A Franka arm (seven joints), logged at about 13 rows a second.
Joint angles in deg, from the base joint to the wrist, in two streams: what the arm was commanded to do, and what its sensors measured. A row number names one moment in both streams.
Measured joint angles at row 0:
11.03, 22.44, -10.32, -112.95, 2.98, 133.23, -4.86
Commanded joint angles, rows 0 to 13:
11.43, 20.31, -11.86, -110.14, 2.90, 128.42, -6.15
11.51, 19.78, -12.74, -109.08, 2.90, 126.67, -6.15
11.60, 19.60, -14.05, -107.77, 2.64, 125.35, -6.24
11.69, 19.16, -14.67, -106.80, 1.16, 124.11, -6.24
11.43, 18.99, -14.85, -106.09, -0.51, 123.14, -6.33
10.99, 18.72, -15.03, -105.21, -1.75, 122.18, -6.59
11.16, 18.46, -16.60, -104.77, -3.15, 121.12, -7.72
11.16, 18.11, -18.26, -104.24, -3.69, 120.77, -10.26
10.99, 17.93, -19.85, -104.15, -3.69, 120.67, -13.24
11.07, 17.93, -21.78, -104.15, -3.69, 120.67, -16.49
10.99, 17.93, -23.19, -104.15, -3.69, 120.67, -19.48
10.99, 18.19, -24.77, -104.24, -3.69, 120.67, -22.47
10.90, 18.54, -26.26, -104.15, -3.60, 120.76, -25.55
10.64, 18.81, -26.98, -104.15, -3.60, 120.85, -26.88
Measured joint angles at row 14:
10.41, 18.88, -25.52, -104.28, -2.42, 121.59, -24.07
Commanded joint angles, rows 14 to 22:
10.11, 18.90, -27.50, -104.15, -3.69, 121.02, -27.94
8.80, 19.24, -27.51, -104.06, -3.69, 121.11, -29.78
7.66, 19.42, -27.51, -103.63, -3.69, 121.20, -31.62
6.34, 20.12, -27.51, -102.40, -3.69, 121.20, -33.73
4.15, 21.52, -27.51, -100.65, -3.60, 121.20, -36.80
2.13, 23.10, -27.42, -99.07, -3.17, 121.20, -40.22
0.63, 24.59, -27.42, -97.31, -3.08, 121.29, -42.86
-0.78, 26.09, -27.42, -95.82, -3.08, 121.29, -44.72
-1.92, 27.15, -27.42, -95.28, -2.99, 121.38, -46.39
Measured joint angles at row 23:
-0.16, 23.70, -27.54, -98.94, -2.43, 121.68, -43.51
